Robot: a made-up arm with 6 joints.
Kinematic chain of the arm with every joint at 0, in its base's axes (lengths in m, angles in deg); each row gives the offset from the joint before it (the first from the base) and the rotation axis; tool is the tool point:
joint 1: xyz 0 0 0.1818 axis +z
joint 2: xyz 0 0.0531 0 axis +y
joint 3: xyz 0 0 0.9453 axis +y
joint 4: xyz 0 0 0.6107 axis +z
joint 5: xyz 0 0 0 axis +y
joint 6: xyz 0 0 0.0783 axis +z
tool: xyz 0 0 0
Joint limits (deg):
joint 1: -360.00..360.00
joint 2: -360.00..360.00
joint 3: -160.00..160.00
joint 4: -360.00..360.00
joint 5: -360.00..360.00
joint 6: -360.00..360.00
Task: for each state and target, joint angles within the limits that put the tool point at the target. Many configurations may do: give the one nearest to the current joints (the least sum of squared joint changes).
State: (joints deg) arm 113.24 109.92 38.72 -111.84 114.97 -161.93
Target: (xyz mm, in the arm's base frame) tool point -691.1 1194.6 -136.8
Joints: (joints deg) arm 120.49 86.81 46.02 -111.00 119.44 -161.93
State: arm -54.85 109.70 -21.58 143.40 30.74 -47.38
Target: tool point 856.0 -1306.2 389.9
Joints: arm -59.58 94.49 -26.34 143.66 30.65 -47.38
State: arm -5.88 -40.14 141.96 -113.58 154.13 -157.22
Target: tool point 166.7 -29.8 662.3
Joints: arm -14.85 -7.90 156.32 -111.87 147.37 -157.22
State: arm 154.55 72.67 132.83 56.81 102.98 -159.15
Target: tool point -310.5 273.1 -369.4
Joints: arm 122.62 105.12 129.80 52.62 100.33 -159.15
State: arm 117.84 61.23 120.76 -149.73 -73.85 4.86
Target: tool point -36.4 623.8 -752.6
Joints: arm 85.32 111.30 87.05 -151.42 -65.33 4.86
